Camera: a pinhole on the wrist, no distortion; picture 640 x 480 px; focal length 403.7 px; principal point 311.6 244.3 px. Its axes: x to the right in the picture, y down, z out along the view. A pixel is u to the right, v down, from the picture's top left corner.
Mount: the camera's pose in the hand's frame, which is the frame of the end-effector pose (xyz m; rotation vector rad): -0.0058 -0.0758 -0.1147 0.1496 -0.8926 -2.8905
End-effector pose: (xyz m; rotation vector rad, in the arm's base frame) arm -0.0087 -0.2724 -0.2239 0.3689 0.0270 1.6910
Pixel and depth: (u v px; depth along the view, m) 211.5 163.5 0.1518
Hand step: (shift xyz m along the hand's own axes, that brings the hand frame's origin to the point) 0.0097 0.0385 -0.0048
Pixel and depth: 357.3 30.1 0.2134
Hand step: -0.0657 0.1323 -0.0049
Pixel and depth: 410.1 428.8 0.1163
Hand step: -0.0445 -0.0587 0.0093
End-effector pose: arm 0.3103 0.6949 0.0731 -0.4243 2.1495 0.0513
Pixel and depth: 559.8 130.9 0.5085
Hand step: -0.3908 0.2811 0.2034
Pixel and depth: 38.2 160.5 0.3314
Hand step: 0.1686 0.1952 0.1324
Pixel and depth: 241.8 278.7 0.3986
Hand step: 0.0143 0.1270 0.2364
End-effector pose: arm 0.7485 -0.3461 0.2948 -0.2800 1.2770 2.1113
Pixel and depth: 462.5 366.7 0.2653
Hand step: -0.1313 -0.0080 0.1429
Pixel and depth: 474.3 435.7 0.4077
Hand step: -0.2050 -0.0305 0.3199
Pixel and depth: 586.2 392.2 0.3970
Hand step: -0.3119 -0.0116 0.2776
